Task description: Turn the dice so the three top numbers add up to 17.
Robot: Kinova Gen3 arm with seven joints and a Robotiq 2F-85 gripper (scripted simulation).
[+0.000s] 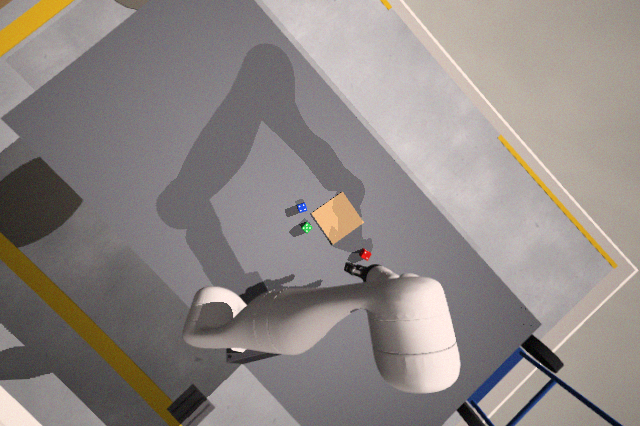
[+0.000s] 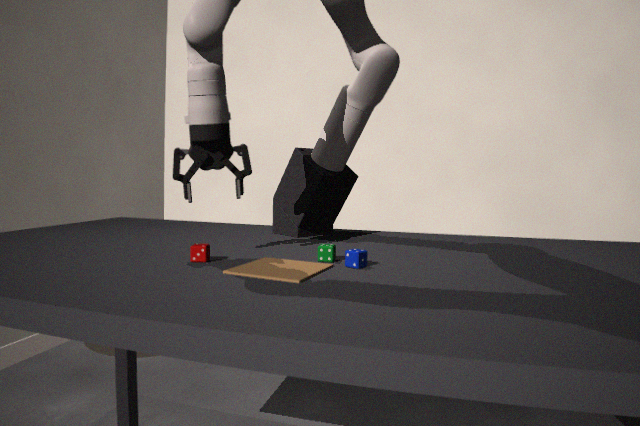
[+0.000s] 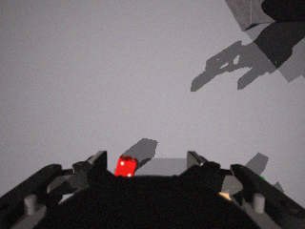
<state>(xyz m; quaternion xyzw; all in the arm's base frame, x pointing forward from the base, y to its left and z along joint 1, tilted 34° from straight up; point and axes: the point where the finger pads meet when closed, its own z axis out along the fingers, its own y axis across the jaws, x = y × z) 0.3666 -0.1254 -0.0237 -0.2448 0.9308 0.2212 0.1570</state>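
Right now the red die is 10 cm below my hand, 4 cm ahead of it and 1 cm to the right of it. Also, from my hand: green die: 21 cm to the left, 10 cm below, 5 cm behind; then tan mat: 16 cm to the left, 12 cm below, 5 cm ahead; then blue die: 28 cm to the left, 10 cm below, 2 cm behind.
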